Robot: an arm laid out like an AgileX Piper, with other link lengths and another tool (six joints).
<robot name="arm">
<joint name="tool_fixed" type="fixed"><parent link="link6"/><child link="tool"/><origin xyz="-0.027 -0.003 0.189" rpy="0.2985 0 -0.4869"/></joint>
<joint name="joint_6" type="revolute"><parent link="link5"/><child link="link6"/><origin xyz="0 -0.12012 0" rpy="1.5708 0 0"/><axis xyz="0 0 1"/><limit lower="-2.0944" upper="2.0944"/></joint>
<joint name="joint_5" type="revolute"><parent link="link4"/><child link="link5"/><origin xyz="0 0 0" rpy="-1.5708 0 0"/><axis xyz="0 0 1"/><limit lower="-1.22" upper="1.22"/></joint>
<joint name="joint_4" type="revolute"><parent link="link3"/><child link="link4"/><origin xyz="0.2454 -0.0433 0" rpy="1.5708 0 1.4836"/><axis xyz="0 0 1"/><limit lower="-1.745" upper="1.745"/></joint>
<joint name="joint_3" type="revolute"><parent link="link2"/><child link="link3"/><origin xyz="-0.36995 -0.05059 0" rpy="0 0 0"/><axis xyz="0 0 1"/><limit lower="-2.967" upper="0"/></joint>
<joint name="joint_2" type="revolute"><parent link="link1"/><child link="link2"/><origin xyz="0 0 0" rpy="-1.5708 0 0"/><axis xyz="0 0 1"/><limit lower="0" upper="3.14"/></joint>
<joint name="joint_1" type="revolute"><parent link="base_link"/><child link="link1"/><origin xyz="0 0 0.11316" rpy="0 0 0"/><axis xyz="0 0 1"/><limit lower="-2.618" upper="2.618"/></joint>
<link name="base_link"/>
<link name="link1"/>
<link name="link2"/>
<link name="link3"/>
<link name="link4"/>
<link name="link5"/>
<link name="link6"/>
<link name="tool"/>
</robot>
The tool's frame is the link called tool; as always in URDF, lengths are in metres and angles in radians.
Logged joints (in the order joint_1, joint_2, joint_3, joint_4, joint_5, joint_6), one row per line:
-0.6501 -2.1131 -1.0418 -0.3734 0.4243 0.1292
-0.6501 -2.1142 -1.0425 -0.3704 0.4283 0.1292
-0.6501 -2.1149 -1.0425 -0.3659 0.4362 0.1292
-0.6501 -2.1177 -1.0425 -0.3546 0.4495 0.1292
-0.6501 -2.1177 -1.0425 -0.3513 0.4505 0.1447
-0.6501 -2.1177 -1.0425 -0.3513 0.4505 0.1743
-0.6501 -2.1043 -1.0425 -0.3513 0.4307 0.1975
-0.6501 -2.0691 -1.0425 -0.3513 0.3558 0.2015
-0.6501 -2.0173 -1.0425 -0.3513 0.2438 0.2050
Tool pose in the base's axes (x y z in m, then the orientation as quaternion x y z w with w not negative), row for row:
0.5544 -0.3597 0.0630 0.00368 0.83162 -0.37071 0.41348
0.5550 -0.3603 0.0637 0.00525 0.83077 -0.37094 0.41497
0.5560 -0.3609 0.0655 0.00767 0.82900 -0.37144 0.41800
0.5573 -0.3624 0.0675 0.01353 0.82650 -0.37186 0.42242
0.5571 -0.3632 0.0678 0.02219 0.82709 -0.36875 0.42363
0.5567 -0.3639 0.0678 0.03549 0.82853 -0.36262 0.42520
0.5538 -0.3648 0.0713 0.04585 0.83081 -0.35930 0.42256
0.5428 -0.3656 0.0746 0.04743 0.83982 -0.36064 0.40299
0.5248 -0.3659 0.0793 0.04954 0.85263 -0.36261 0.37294
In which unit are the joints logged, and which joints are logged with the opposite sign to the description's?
The joints are logged in radians. Opposite sign: joint_2, joint_5.
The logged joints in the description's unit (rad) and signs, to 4 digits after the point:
-0.6501 2.1131 -1.0418 -0.3734 -0.4243 0.1292
-0.6501 2.1142 -1.0425 -0.3704 -0.4283 0.1292
-0.6501 2.1149 -1.0425 -0.3659 -0.4362 0.1292
-0.6501 2.1177 -1.0425 -0.3546 -0.4495 0.1292
-0.6501 2.1177 -1.0425 -0.3513 -0.4505 0.1447
-0.6501 2.1177 -1.0425 -0.3513 -0.4505 0.1743
-0.6501 2.1043 -1.0425 -0.3513 -0.4307 0.1975
-0.6501 2.0691 -1.0425 -0.3513 -0.3558 0.2015
-0.6501 2.0173 -1.0425 -0.3513 -0.2438 0.2050

